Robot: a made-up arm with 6 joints.
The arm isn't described. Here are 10 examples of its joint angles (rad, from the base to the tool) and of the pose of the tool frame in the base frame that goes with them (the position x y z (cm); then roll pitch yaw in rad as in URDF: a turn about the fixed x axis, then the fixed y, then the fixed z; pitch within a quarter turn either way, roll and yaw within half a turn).
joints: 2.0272 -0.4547 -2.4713 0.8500 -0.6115 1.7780
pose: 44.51 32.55 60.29 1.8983 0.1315 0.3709
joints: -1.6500 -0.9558 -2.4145 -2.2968 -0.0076 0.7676
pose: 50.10 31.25 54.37 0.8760 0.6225 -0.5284
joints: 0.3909 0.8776 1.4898 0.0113 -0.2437 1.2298
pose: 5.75 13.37 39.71 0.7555 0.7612 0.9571
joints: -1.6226 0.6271 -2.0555 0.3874 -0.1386 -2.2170
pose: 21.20 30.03 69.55 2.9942 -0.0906 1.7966
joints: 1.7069 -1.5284 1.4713 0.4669 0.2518 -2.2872
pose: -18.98 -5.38 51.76 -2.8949 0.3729 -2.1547
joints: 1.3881 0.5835 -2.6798 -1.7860 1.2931 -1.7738
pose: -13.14 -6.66 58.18 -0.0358 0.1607 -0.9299
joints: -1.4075 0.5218 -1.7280 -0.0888 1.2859 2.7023
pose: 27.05 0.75 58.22 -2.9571 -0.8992 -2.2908
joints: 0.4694 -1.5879 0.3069 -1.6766 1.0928 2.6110
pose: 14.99 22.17 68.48 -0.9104 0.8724 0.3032
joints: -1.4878 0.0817 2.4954 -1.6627 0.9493 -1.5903
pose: 35.09 -5.97 54.37 0.5100 1.1319 2.1218
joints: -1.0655 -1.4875 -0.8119 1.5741 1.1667 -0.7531
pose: 12.67 18.41 45.71 1.5184 0.1281 2.5057
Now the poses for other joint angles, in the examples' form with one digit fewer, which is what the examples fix.
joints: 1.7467 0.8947 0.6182 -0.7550 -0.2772 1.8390
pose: 16.7 7.5 39.8 -1.482 0.239 1.213
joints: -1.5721 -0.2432 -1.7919 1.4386 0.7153 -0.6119
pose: 21.1 26.4 74.3 2.445 -0.912 0.987
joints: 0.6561 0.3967 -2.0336 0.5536 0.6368 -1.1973
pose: -0.4 16.9 65.0 0.188 0.341 1.874
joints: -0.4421 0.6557 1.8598 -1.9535 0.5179 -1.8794
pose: 32.8 -16.8 75.6 -0.319 -0.483 0.540
